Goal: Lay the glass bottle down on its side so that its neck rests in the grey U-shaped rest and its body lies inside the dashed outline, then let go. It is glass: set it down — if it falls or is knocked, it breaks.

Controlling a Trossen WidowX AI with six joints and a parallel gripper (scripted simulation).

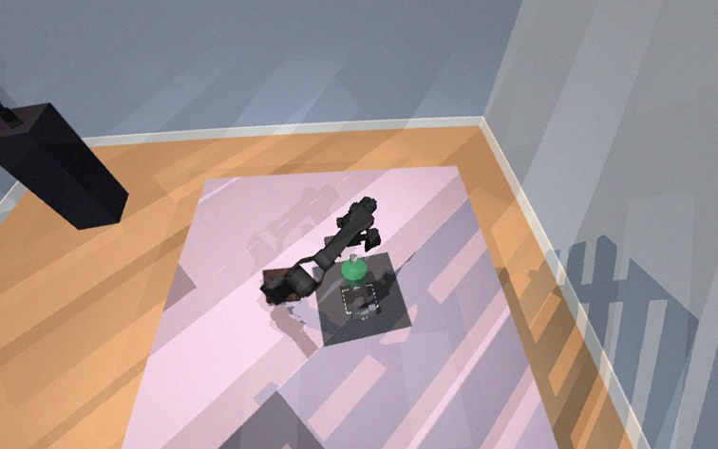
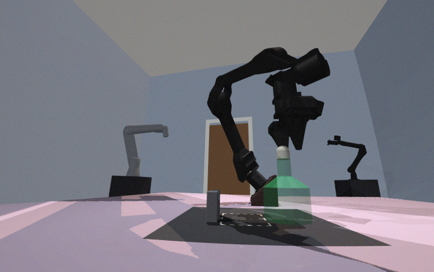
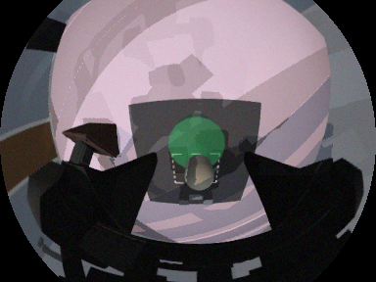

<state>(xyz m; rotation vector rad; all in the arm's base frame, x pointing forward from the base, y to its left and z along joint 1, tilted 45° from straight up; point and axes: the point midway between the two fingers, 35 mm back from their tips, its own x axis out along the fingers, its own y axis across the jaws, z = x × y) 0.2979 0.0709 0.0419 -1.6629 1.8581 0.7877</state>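
The green glass bottle is 2 cm to the right of my gripper tip and 5 cm below it. Round my gripper tip: dark mat (10 cm to the right, 14 cm below).
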